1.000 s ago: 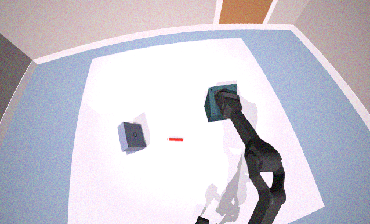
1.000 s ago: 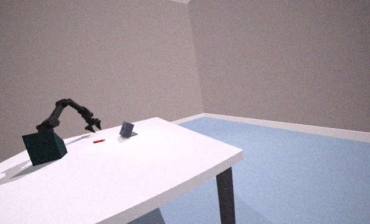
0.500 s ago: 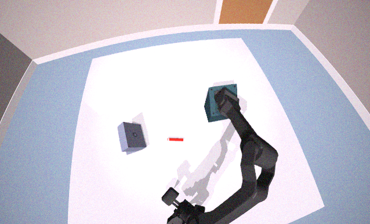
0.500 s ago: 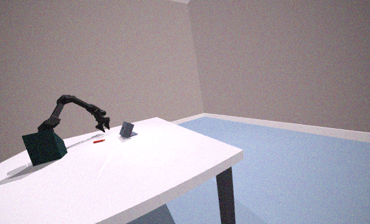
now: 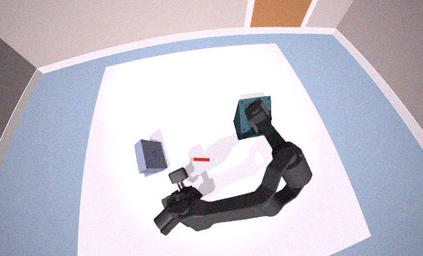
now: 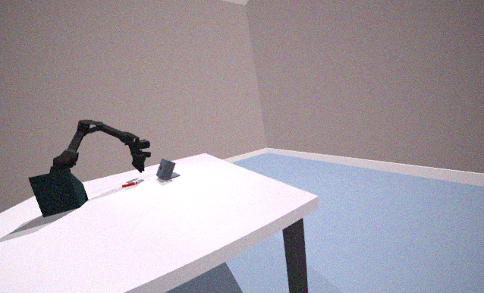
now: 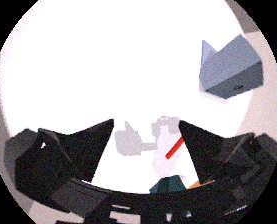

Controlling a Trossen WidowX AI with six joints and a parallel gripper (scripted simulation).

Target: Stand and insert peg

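Right now the red peg is 6 cm behind my gripper tip, 12 cm to the right of it and 3 cm below it. From my gripper tip the other things lie so: grey sloped panel 13 cm ahead, 17 cm to the right, 1 cm above.
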